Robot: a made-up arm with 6 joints.
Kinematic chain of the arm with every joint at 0, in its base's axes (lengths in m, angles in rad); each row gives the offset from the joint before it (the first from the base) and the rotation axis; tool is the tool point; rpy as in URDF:
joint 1: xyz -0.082 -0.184 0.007 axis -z
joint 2: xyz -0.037 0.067 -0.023 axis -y
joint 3: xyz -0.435 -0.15 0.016 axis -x
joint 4: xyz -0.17 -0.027 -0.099 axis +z
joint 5: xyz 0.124 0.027 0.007 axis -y
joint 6: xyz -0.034 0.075 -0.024 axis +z
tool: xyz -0.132 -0.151 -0.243 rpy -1.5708 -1.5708 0
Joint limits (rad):
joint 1: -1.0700..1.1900
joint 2: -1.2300..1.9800
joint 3: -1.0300..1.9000
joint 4: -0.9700..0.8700
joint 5: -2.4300..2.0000
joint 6: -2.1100..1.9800
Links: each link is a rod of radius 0.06 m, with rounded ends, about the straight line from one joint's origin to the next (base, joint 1, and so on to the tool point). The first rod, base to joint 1, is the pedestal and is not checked.
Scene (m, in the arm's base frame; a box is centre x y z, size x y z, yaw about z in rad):
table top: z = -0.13
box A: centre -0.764 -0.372 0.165 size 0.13 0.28 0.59 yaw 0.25
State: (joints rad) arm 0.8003 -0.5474 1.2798 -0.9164 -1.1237 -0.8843
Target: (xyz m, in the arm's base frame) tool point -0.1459 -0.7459 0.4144
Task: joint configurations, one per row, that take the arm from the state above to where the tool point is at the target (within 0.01 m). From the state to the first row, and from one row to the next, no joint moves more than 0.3 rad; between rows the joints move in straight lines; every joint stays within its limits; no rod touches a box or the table.
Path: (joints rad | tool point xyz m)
1: 0.7712 -0.7749 1.4162 -0.9126 -0.8913 -1.1307 | -0.6357 0.1769 0.2443
2: 0.7421 -1.0025 1.5526 -0.9088 -0.6588 -1.3770 | -0.6598 0.0007 0.3328
3: 0.7131 -1.2300 1.6889 -0.9050 -0.4264 -1.6234 | -0.6165 -0.2121 0.3977
4: 0.4473 -1.1989 1.7273 -0.9180 -0.3970 -1.5560 | -0.5948 -0.3619 0.3987
5: 0.1816 -1.1679 1.7657 -0.9310 -0.3675 -1.4885 | -0.5309 -0.5013 0.4009
6: -0.0842 -1.1368 1.8041 -0.9440 -0.3380 -1.4211 | -0.4290 -0.6183 0.4042
7: -0.3499 -1.1057 1.8425 -0.9570 -0.3086 -1.3536 | -0.2971 -0.7023 0.4087
8: -0.6157 -1.0747 1.8808 -0.9700 -0.2791 -1.2862 | -0.1459 -0.7459 0.4144

